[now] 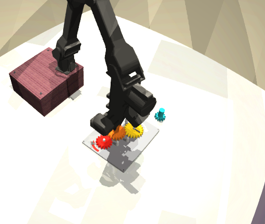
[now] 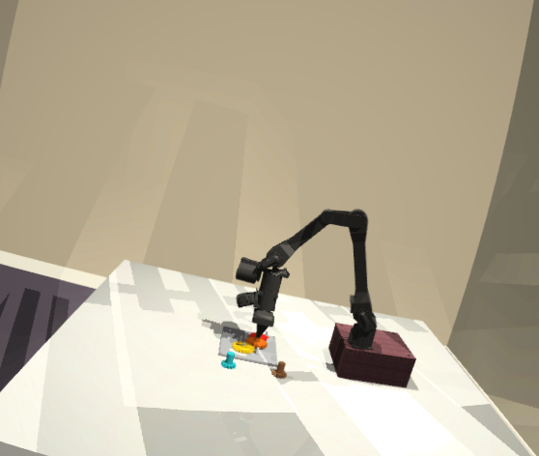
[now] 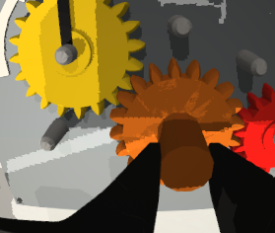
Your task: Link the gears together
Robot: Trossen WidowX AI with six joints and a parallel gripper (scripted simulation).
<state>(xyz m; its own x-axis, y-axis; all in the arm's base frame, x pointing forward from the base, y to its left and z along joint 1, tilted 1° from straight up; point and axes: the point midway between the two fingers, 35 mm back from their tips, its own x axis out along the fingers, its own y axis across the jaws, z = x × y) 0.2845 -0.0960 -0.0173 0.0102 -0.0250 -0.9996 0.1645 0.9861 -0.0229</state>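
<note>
Now: gripper tip 1 cm above the orange gear. The rest, counted from my gripper tip: yellow gear (4 cm to the left, 4 cm ahead, 2 cm below); white arrow (7 cm to the left, 6 cm ahead, 3 cm below); red gear (5 cm to the right, 2 cm below, 1 cm behind).
</note>
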